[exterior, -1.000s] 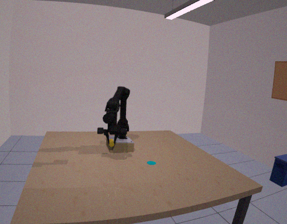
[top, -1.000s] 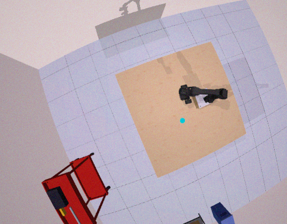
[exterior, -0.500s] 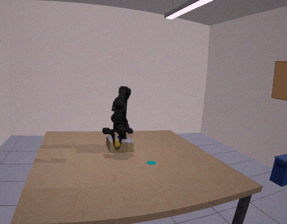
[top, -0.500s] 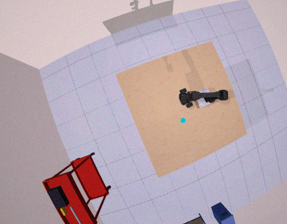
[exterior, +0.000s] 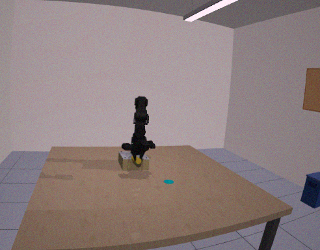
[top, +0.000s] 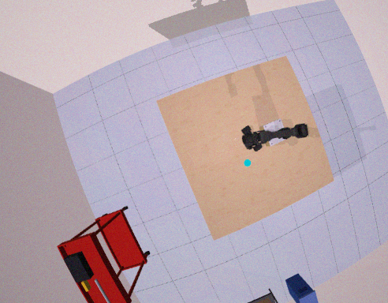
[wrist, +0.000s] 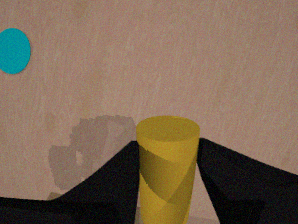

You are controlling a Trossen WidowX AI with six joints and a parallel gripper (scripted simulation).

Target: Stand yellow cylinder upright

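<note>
My gripper tip is now 180 mm to the right of the cyan circle, 130 mm above it and 60 mm short of it. The rest, counted from my gripper tip: yellow tall cylinder (20 mm behind).
</note>
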